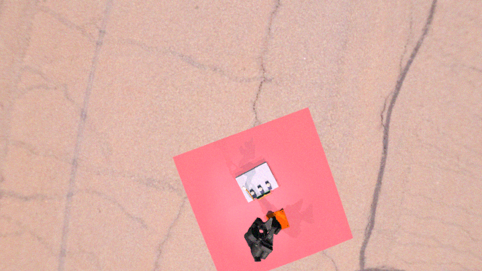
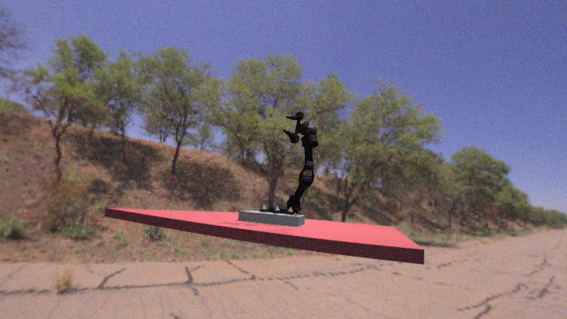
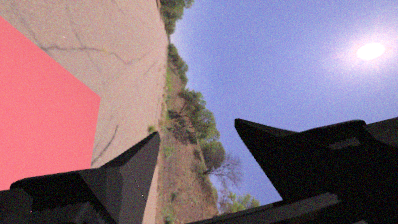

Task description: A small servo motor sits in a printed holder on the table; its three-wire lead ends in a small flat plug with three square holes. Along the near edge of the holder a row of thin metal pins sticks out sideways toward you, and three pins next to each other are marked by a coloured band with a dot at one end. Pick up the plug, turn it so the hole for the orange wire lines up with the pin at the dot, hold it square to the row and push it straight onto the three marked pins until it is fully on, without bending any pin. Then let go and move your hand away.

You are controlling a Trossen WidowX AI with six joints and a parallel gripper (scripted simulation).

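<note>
Now: the yellow band 6 cm behind my gripper tip, 2 cm to the right of it and 49 cm below it. The rest, counted from my gripper tip: low grey slab: 9 cm ahead, 1 cm to the left, 54 cm below.
</note>
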